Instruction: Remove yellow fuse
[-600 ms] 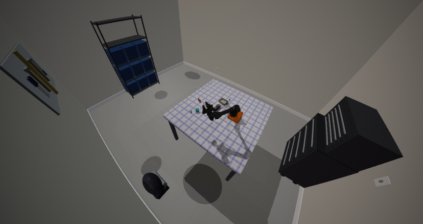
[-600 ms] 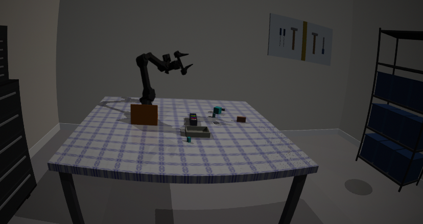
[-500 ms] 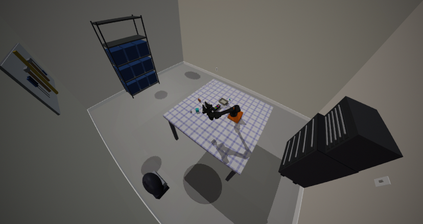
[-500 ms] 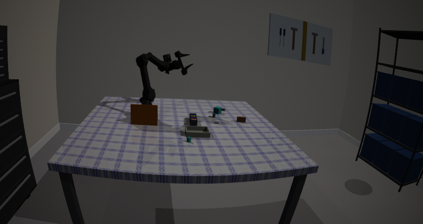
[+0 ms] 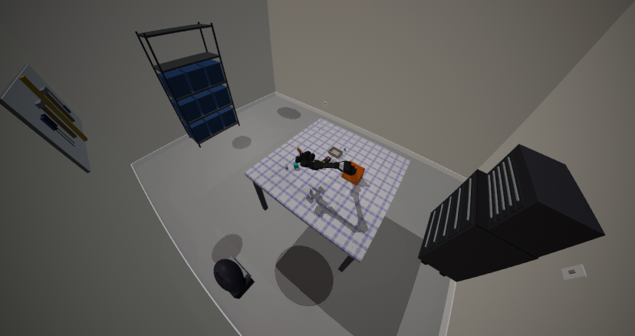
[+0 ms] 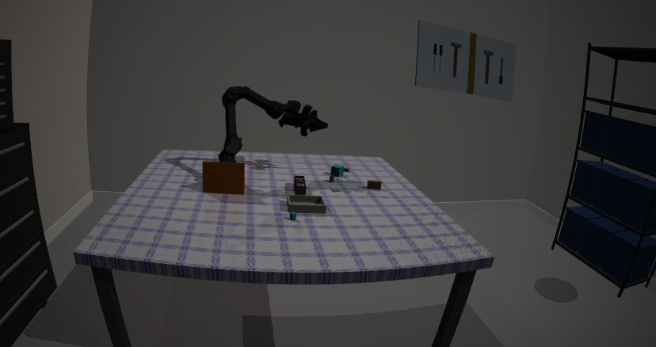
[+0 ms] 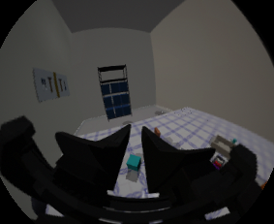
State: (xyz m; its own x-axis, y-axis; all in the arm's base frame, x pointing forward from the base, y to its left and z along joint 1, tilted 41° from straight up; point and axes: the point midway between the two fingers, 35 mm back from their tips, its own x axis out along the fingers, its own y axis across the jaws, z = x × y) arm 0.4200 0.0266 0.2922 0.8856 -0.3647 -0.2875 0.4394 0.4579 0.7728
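Now: the yellow fuse 160 mm behind my gripper tip, 180 mm to the right of it and 210 mm below it. Round my gripper tip: small grey piece: 10 mm behind, 220 mm to the right, 230 mm below; then teal cube: 60 mm ahead, 210 mm below; then brown block: 160 mm ahead, 210 mm to the right, 210 mm below.
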